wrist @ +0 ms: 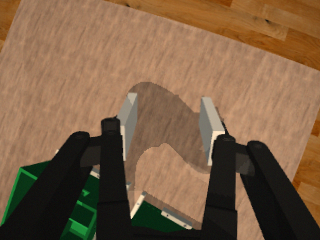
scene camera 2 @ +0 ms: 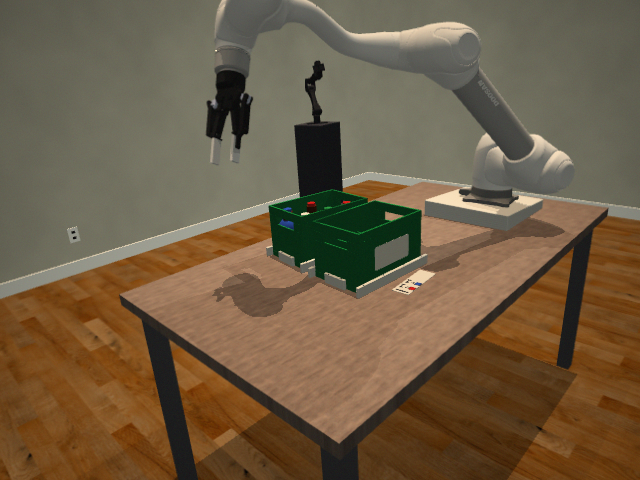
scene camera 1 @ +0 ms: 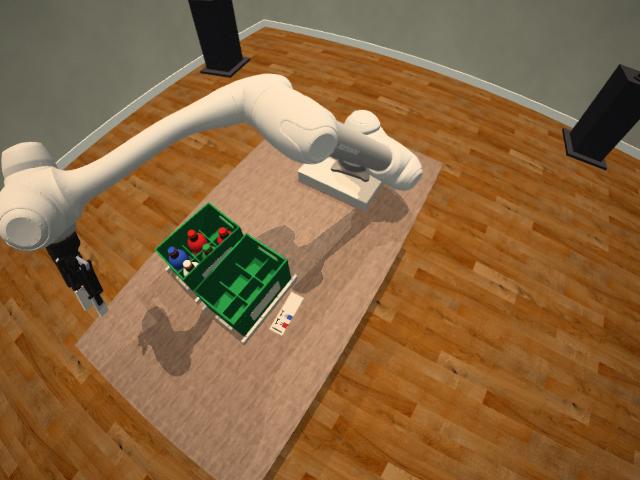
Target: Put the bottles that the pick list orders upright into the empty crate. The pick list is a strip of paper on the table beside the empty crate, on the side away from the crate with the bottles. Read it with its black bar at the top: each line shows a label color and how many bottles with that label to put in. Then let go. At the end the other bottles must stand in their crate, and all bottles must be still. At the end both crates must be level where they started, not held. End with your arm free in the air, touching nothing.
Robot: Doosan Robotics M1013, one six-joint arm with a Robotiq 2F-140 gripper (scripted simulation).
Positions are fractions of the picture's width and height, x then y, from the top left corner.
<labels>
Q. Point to a green crate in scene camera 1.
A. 0.37,0.58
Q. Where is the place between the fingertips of the gripper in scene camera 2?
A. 0.35,0.34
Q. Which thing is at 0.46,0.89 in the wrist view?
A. A green crate.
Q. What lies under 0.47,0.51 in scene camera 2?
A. A green crate.
</labels>
